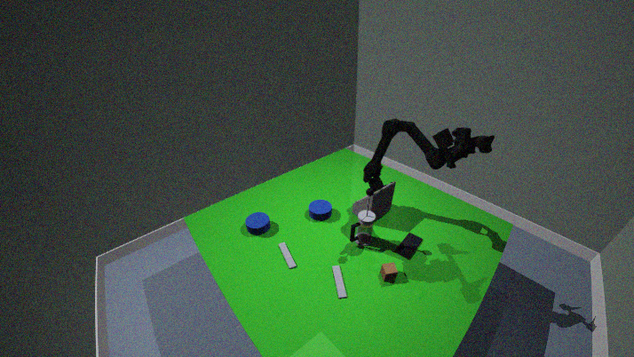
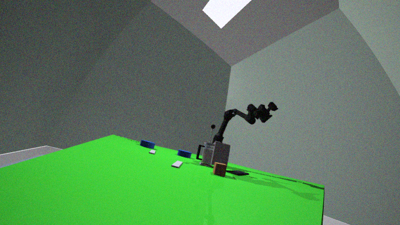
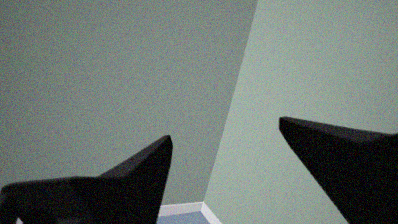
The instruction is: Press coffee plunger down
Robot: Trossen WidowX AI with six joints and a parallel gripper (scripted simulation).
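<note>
The coffee press is 42 cm ahead of my gripper tip, 28 cm to the right of it and 36 cm below it. Also, from my gripper tip: brown cube: 48 cm ahead, 8 cm to the right, 47 cm below; then dark flat slab: 28 cm ahead, 11 cm to the right, 49 cm below.
</note>
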